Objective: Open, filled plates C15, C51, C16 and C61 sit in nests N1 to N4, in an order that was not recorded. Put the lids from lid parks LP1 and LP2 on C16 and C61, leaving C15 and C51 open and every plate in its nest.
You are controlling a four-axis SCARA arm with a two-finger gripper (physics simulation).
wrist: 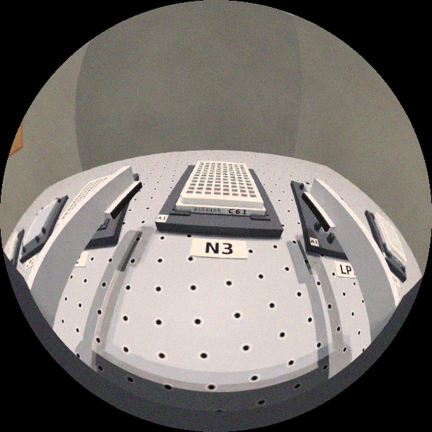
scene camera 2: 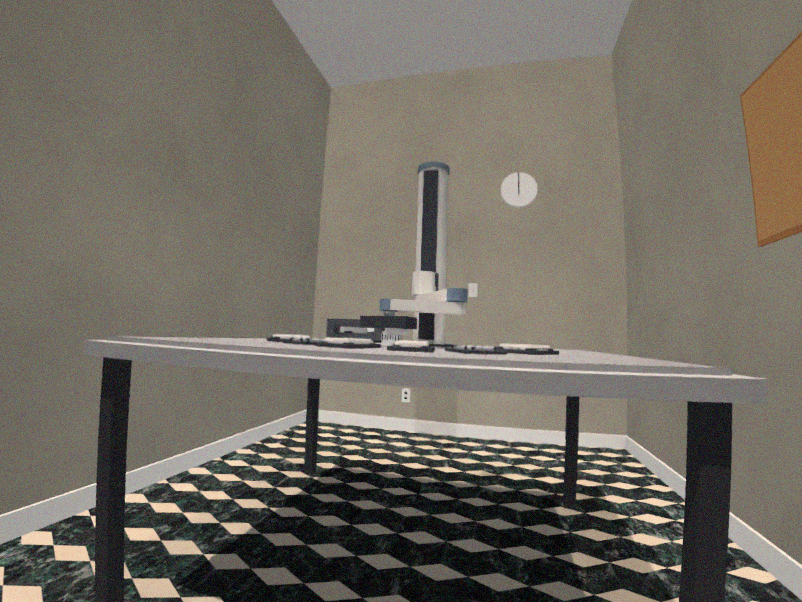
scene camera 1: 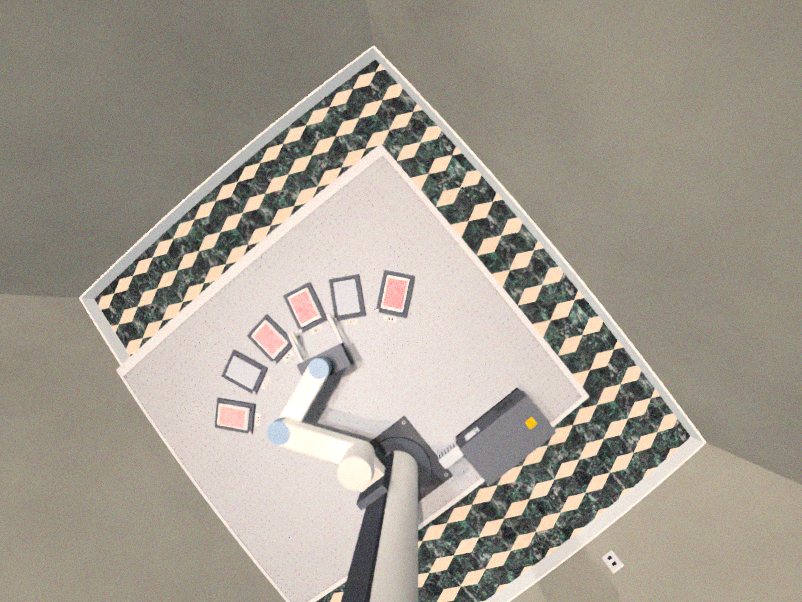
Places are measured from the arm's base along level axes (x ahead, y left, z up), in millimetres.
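Pixels of known places: gripper, fingertip midpoint: (scene camera 2: 362,330) (scene camera 1: 309,323); arm's base, origin of the base link: (scene camera 1: 398,467).
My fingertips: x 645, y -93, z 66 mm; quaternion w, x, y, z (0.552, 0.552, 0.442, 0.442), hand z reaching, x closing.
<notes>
For each thing: its top centre in the pictures, then the offset to it from my fingertips. "pt": a spot on its surface instead.
- Plate C61, middle of its top: (scene camera 2: 349,338) (scene camera 1: 303,307) dy -15, dx +69, dz -27 mm
- open plate, middle of its top: (scene camera 2: 412,341) (scene camera 1: 268,339) dy +173, dx +59, dz -27 mm
- N4, middle of its top: (scene camera 1: 395,293) (scene camera 2: 291,334) dy -322, dx -112, dz -27 mm
- N1, middle of its top: (scene camera 2: 524,344) (scene camera 1: 232,417) dy +488, dx -86, dz -27 mm
- dark grey control box, surface spot: (scene camera 1: 502,443) pt dy -286, dx -759, dz +62 mm
- pale ribbed cable, surface spot: (scene camera 1: 446,452) pt dy -102, dx -690, dz -8 mm
My gripper (scene camera 1: 312,325) (wrist: 224,176) is open and empty, its two pale fingers apart at the near side of nest N3 (wrist: 170,227). Plate C61 (scene camera 1: 304,306) (wrist: 222,182) sits open in N3, its label readable in the wrist view. An open plate (scene camera 1: 269,337) (wrist: 86,194) in N2 is partly behind the left finger. Other open plates sit in N4 (scene camera 1: 395,293) and N1 (scene camera 1: 234,416); their labels are not readable. A grey lid (scene camera 1: 347,296) lies in LP1, largely hidden by the right finger in the wrist view. Another grey lid (scene camera 1: 244,371) (wrist: 43,221) lies in LP2.
The nests and lid parks form an arc on the pale table (scene camera 1: 414,362) (scene camera 2: 583,385). The arm's column (scene camera 1: 395,531) (scene camera 2: 432,226) stands behind the gripper. A dark grey control box (scene camera 1: 502,443) sits at the table's edge, joined to the base by a pale ribbed cable (scene camera 1: 446,452).
</notes>
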